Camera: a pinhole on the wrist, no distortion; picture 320 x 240 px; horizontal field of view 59.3 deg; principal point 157.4 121.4 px. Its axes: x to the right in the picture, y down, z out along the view. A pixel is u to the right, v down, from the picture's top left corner.
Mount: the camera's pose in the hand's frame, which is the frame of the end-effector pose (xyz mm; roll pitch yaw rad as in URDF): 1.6 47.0 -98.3 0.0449 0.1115 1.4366
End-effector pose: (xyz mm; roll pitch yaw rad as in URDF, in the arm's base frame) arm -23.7 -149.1 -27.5 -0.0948 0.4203 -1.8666
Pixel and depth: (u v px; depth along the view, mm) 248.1 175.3 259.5
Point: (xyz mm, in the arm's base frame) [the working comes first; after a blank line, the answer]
In the camera's frame: 83.7 49.8 259.5

135.1 -235.4 105.3
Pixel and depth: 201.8 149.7 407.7
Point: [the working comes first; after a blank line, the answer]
In the camera's frame: 64.4 41.0 407.7

122.4 -309.1 235.0
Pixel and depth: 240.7 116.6 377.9
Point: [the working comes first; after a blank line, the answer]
In the camera's frame: 112.0 -6.5 377.9

145.5 -348.2 177.2
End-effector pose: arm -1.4 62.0 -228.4 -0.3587 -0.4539 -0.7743
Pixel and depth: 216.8 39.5 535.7
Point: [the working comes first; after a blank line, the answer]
In the camera's frame: 113.2 -156.1 535.7

256.4 265.5 148.2
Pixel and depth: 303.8 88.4 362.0
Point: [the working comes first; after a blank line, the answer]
In the camera's frame: 188.5 -42.5 362.0

247.4 282.1 -71.8
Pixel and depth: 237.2 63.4 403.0
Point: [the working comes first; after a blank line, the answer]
In the camera's frame: 114.4 -83.2 403.0

209.3 245.0 5.7
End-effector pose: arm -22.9 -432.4 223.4 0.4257 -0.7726 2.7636
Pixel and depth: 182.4 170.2 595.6
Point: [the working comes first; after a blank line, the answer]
In the camera's frame: 53.0 103.4 595.6

369.4 -541.7 555.3
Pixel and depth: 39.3 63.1 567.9
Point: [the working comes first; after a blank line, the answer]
In the camera's frame: -238.6 -117.8 567.9

268.9 -189.7 581.8
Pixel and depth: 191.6 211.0 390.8
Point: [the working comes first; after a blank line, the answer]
In the camera's frame: 47.6 124.6 390.8

243.6 -558.1 393.1
